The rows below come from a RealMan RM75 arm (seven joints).
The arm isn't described. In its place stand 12 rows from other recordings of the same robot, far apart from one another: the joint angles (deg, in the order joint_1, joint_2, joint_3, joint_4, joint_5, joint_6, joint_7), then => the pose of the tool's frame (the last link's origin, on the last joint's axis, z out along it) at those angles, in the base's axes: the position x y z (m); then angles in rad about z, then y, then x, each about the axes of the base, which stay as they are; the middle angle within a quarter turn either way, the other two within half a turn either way.
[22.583, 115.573, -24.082, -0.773, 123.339, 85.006, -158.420] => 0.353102 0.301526 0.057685 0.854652 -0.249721 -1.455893
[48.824, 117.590, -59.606, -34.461, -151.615, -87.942, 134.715] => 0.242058 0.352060 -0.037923 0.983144 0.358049 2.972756
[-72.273, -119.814, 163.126, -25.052, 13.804, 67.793, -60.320] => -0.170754 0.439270 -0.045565 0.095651 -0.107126 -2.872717
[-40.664, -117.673, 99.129, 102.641, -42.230, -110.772, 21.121] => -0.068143 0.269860 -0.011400 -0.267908 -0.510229 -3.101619
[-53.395, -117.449, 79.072, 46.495, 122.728, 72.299, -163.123] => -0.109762 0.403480 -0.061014 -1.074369 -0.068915 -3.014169
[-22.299, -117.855, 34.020, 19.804, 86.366, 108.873, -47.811] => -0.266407 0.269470 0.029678 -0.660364 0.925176 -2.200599
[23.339, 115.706, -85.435, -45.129, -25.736, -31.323, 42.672] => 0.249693 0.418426 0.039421 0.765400 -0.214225 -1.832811
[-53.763, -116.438, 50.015, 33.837, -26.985, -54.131, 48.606] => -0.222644 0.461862 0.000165 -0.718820 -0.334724 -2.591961
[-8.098, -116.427, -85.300, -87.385, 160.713, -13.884, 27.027] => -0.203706 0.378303 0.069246 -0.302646 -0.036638 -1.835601
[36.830, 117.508, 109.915, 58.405, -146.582, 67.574, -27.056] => 0.233725 0.402936 0.003901 0.936487 0.370674 -2.704200
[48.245, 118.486, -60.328, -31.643, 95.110, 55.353, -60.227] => 0.136320 0.451917 -0.017045 1.254063 -0.461164 -2.435392
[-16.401, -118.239, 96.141, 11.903, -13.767, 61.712, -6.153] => -0.379106 0.299332 0.012239 -0.662803 -0.023287 -1.611287
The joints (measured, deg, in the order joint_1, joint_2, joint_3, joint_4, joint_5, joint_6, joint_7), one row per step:
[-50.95 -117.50 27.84 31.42 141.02 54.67 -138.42]
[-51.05 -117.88 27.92 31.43 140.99 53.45 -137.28]
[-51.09 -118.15 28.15 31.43 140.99 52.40 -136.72]
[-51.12 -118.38 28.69 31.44 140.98 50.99 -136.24]
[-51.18 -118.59 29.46 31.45 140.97 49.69 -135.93]
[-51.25 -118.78 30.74 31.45 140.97 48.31 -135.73]
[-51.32 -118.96 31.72 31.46 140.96 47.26 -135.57]
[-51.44 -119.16 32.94 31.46 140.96 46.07 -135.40]
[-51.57 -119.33 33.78 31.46 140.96 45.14 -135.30]
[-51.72 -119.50 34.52 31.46 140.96 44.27 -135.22]
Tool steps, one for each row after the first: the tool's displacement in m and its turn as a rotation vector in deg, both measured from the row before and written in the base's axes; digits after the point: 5 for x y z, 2 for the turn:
[0.00045 0.00131 -0.00165 0.68 1.00 -0.72]
[-0.00001 0.00100 -0.00120 0.55 0.77 -0.32]
[-0.00023 0.00161 -0.00070 0.74 1.10 -0.31]
[0.00038 0.00155 -0.00101 0.55 1.11 -0.36]
[0.00092 0.00162 -0.00153 0.36 1.43 -0.52]
[0.00103 0.00121 -0.00142 0.26 1.06 -0.45]
[0.00165 0.00148 -0.00179 0.23 1.27 -0.61]
[0.00155 0.00128 -0.00133 0.24 0.88 -0.45]
[0.00170 0.00127 -0.00125 0.25 0.77 -0.42]

